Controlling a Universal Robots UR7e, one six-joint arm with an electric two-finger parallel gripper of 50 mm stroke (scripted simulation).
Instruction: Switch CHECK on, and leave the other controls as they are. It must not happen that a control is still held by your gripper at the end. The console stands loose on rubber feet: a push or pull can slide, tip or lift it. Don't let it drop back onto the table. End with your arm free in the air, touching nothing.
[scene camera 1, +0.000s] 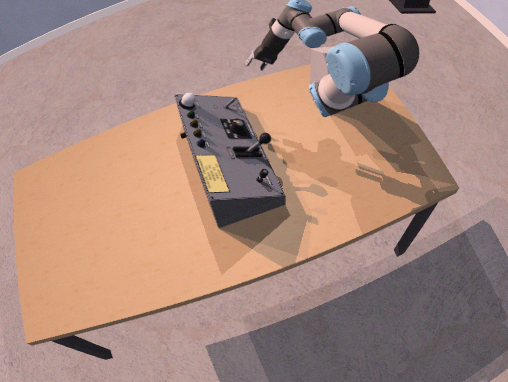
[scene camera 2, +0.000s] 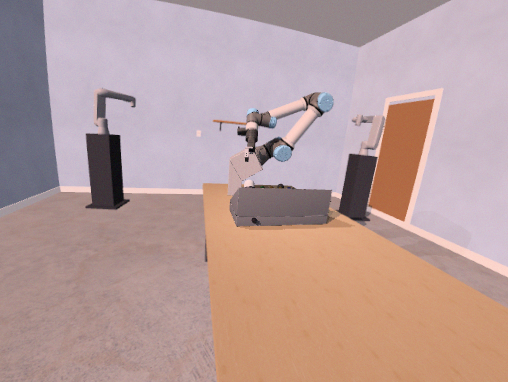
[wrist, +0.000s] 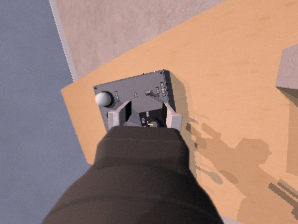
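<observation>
Visible: my gripper (wrist: 146, 108). A console (scene camera 1: 238, 185) is also present; the same console (scene camera 2: 263, 206) appears again, as does the console (wrist: 147, 92).
</observation>
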